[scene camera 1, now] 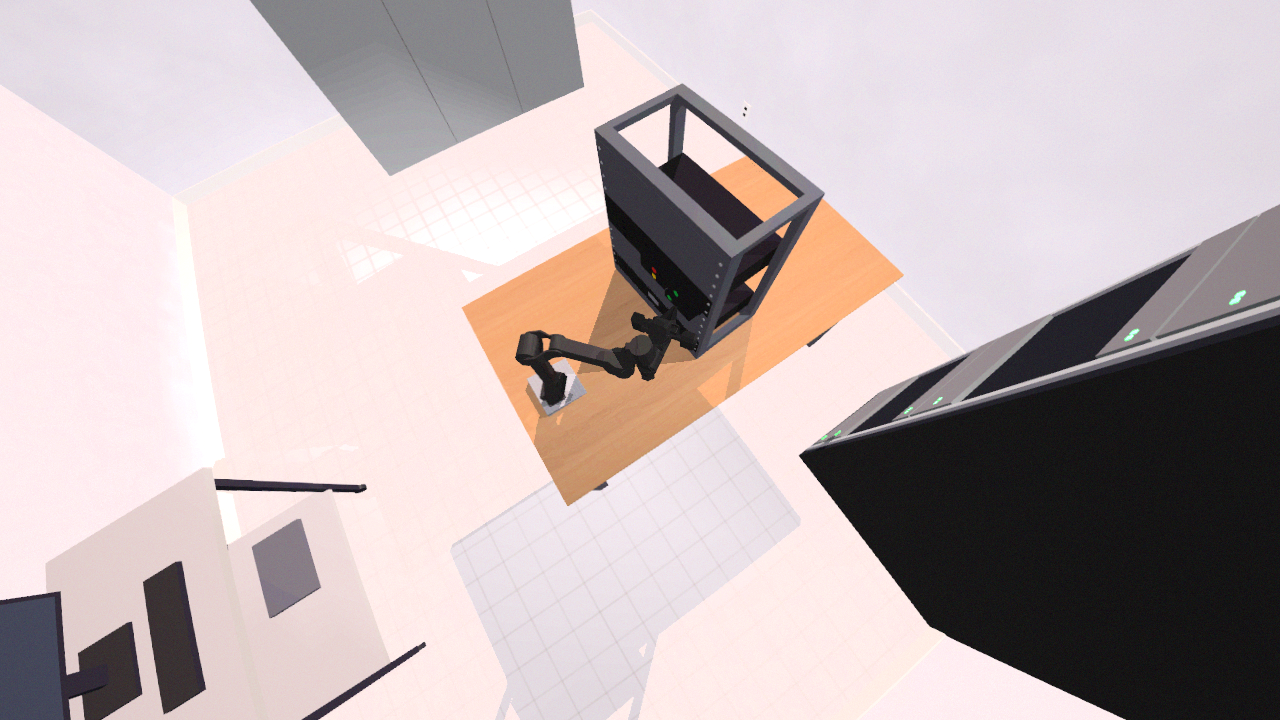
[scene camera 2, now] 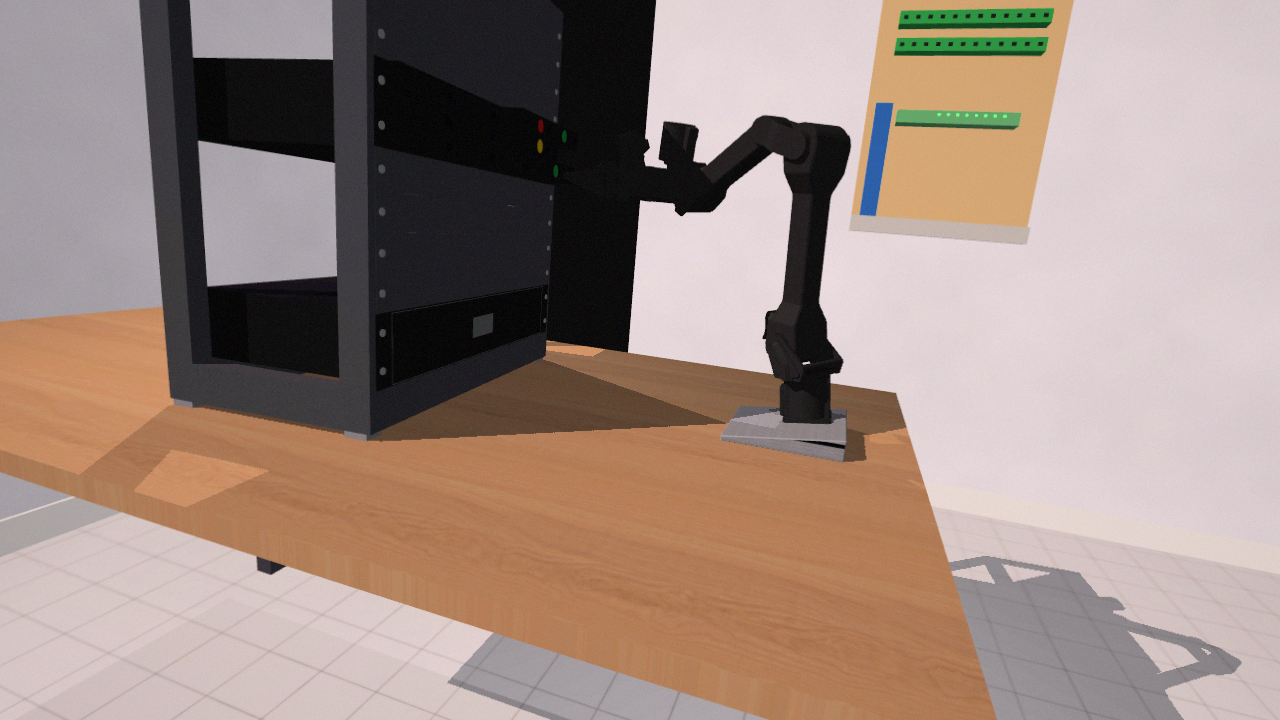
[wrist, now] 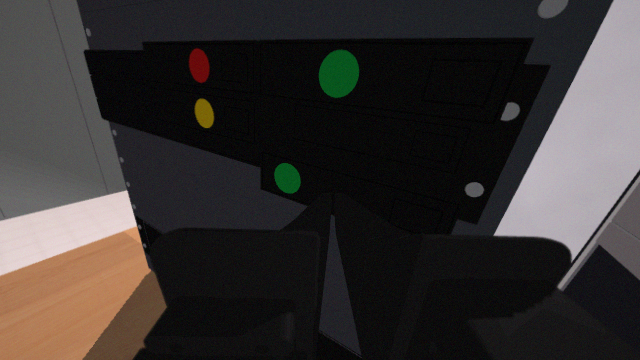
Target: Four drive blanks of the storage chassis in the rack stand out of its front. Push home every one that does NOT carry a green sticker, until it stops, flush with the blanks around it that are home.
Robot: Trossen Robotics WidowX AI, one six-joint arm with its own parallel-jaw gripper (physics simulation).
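Places are measured from the arm's base along level axes (x ahead, y left, z up), in metres.
Pixels of known places: gripper, fingertip midpoint: (scene camera 1: 675,306) (scene camera 2: 563,175) (wrist: 331,201); arm's base at its link origin: (scene camera 1: 553,395) (scene camera 2: 807,417).
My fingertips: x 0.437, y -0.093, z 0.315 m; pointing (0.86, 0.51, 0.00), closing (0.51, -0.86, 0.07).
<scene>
Ahead of a thing's pixels: the offset from my fingertips to its middle. Level surfaces: height alone.
The storage chassis (scene camera 1: 628,234) (scene camera 2: 429,116) (wrist: 536,82) is a black band in the dark rack (scene camera 1: 657,192) (scene camera 2: 354,223) (wrist: 190,155). In the wrist view a red sticker @[0.004 m back, 0.100 m left, 0.061 m up] (wrist: 199,65) is at upper left, a yellow sticker @[0.004 m back, 0.100 m left, 0.032 m up] (wrist: 204,113) below it, a green sticker @[0.000 m ahead, 0.006 m left, 0.061 m up] (wrist: 339,73) at upper middle and another green sticker @[0.001 m ahead, 0.031 m left, 0.004 m up] (wrist: 287,178) at the bottom. The two green-stickered blanks stand out; how far the dark others do is hard to tell. My gripper (scene camera 1: 673,313) (scene camera 2: 572,179) (wrist: 331,201) is shut and empty, its tips at the bottom row, right of the lower green sticker. Contact cannot be told.
The rack stands on a wooden table @[0.336 m down] (scene camera 1: 572,465) (scene camera 2: 537,519) (wrist: 65,275). A lower black unit (scene camera 2: 438,335) with a grey label sits near the rack's foot. A grey cabinet (scene camera 1: 465,71) (wrist: 40,100) stands behind, and a large black rack (scene camera 1: 1074,501) stands to the right in scene view 1.
</scene>
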